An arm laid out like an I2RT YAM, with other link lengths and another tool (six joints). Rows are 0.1 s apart.
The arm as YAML. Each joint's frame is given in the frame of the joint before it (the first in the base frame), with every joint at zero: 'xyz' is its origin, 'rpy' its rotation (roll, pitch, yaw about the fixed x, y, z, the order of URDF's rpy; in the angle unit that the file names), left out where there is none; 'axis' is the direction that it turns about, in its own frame. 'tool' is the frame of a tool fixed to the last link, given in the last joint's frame.
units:
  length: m
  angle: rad
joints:
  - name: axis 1
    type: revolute
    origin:
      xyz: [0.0, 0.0, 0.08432]
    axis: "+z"
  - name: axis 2
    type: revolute
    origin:
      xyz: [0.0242, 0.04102, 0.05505]
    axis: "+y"
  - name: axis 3
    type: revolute
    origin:
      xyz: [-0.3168, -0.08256, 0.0]
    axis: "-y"
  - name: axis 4
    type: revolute
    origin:
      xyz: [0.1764, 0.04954, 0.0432]
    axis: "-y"
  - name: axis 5
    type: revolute
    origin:
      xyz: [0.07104, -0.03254, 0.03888]
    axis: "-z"
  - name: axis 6
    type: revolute
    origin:
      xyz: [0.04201, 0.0, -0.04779]
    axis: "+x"
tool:
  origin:
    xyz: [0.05, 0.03, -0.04]
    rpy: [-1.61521, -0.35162, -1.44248]
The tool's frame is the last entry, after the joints.
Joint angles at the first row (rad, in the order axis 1, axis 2, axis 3, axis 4, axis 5, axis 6):
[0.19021 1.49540 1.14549 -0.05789 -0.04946 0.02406]
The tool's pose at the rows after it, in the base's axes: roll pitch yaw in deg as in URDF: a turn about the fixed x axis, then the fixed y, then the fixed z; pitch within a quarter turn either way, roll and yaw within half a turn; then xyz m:
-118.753, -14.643, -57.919, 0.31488, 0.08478, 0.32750
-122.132, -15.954, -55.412, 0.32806, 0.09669, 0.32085
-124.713, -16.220, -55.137, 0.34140, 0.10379, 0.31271
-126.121, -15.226, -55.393, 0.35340, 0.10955, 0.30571
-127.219, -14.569, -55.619, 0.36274, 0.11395, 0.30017
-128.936, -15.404, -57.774, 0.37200, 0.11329, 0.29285
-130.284, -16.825, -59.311, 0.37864, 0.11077, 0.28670
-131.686, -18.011, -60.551, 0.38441, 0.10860, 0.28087
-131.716, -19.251, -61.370, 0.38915, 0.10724, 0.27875
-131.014, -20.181, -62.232, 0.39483, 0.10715, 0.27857
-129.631, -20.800, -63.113, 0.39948, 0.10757, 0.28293
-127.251, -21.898, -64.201, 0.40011, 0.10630, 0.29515
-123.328, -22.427, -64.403, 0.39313, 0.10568, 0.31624
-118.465, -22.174, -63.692, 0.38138, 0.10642, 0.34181
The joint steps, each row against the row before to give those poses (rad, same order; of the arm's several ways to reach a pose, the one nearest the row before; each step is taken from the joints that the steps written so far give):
[0.04308 0.06477 0.09568 -0.07017 -0.00540 -0.04318]
[0.03542 0.06705 0.07175 -0.05247 0.02465 -0.03249]
[0.01765 0.06058 0.05323 -0.03216 0.03108 -0.00351]
[0.00643 0.05232 0.04276 -0.01844 0.01023 0.01693]
[0.00480 0.04084 0.03584 -0.01629 0.00859 0.01190]
[0.00304 0.03501 0.02573 -0.01489 0.05244 0.00890]
[0.00002 0.02370 0.01274 -0.00439 0.04433 -0.00492]
[0.00000 0.02321 0.01488 -0.00937 0.03837 -0.00338]
[-0.00010 0.01149 0.00450 0.01237 0.02421 -0.00867]
[0.00013 0.01097 0.00797 0.01830 0.01700 -0.00472]
[-0.00001 0.00306 0.01466 0.01286 0.00949 -0.00155]
[-0.00019 -0.01979 0.01161 0.01170 0.01003 -0.00894]
[0.00018 -0.05074 -0.00126 0.01686 -0.01931 -0.01102]
[-0.00038 -0.06370 -0.00214 0.01624 -0.04760 -0.00485]

